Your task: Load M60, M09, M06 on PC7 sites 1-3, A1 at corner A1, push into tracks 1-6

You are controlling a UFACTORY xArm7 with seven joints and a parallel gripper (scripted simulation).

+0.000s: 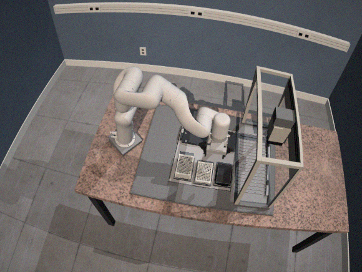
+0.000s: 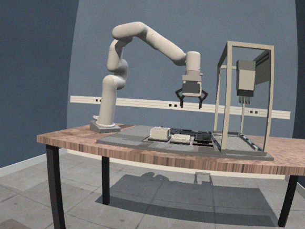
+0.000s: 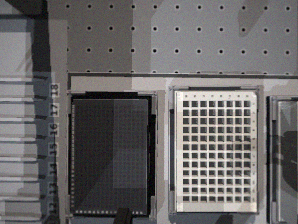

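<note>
Right now my hand is 40 mm past the white 96-well plate M06, 20 mm to the left of it and 160 mm above it. Also, from my hand: nest S2: 40 mm behind, 20 mm to the right, 170 mm below; then dark 384-well plate M60: 70 mm ahead, 30 mm to the right, 160 mm below; then nest S3: 70 mm ahead, 30 mm to the right, 170 mm below.
</note>
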